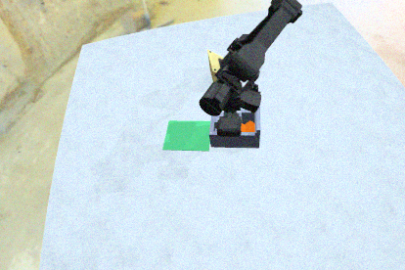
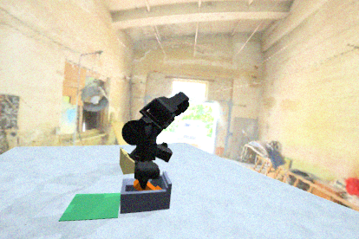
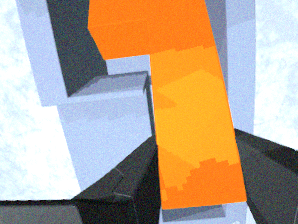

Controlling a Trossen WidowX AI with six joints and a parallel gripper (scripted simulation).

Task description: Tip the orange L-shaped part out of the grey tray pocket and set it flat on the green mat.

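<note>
Right now my gripper tip is 14 cm to the left of the green mat, 8 cm above it and 5 cm past it. From my gripper tip the other things lie so: orange L-shaped part (4 cm to the left, 3 cm below, 1 cm behind).
</note>
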